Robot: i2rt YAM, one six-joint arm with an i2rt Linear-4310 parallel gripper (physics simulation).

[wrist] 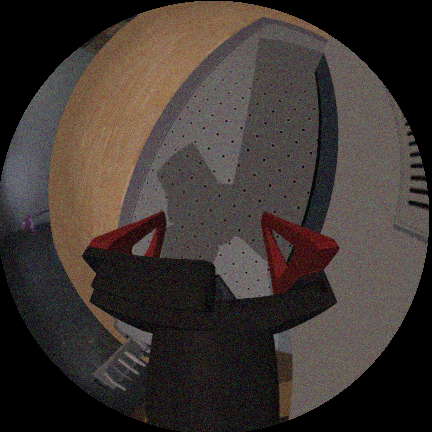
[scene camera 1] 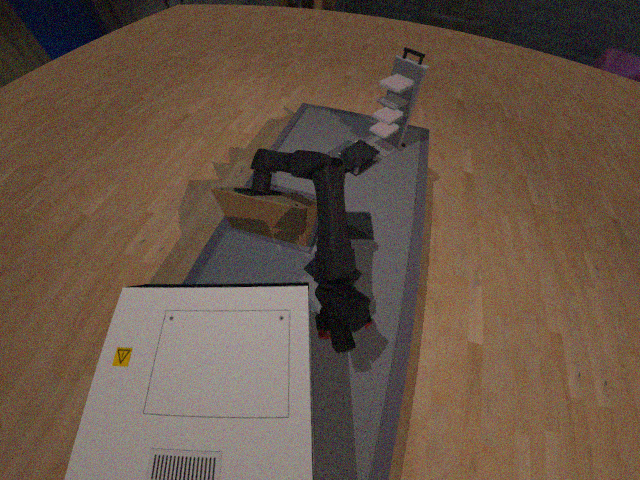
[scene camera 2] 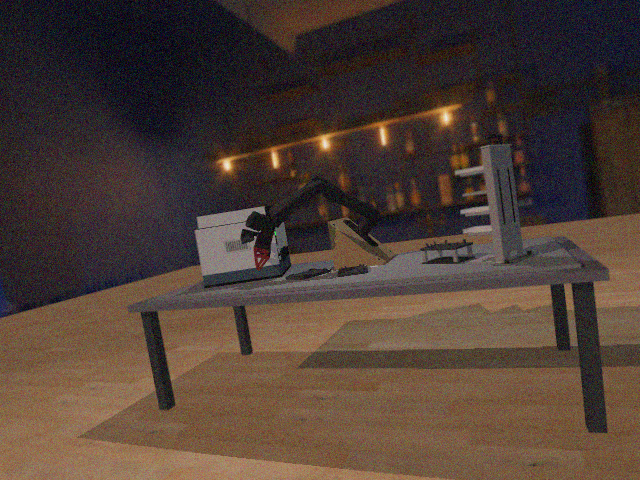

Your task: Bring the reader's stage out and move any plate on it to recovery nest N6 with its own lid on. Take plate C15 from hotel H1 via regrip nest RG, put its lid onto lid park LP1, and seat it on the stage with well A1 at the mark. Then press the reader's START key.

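Frame: origin at the arm's base, x right, y ahead, z up, level; centimetres.
Where they show: gripper, between the fingertips: (wrist: 213, 216) (scene camera 2: 257, 268); arm's base, origin of its link: (scene camera 1: 260, 193) (scene camera 2: 360, 233).
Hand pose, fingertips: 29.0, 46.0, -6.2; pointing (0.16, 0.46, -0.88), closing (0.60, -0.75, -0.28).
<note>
Each offset is from my fingertips to the top centre of the thing, as dx, dy, dz. "pt": to the spot under its first point. Level surfaces: height alone.
My gripper (wrist: 213, 216) (scene camera 2: 260, 267) is open and empty, its red fingers pointing down over the perforated table top beside the reader. The reader {+22.0, -21.8, +26.3} (scene camera 1: 217, 361) (scene camera 2: 227, 258) is a large white box with a dark blue base; its side also shows at the right of the wrist view (wrist: 370, 300). No stage shows out of it in these views. The hotel (scene camera 1: 415, 93) (scene camera 2: 501, 201) is an upright grey tower at the far end of the table, with several pale plates on its shelves; it is small in the wrist view (wrist: 107, 372). Labels and well marks are too small to read.
A raised dark nest on posts {pt -72.2, -21.7, -0.7} (scene camera 1: 360, 156) (scene camera 2: 447, 245) stands near the hotel. Two low dark fixtures, one nearer the reader {-17.4, -12.1, -4.9} (scene camera 2: 309, 273) and one beside it {-38.4, -13.0, -4.7} (scene camera 2: 352, 270), lie on the table {dz -7.9} (scene camera 2: 413, 284). The tan arm base (scene camera 1: 263, 217) (scene camera 2: 356, 242) stands at mid-table.
</note>
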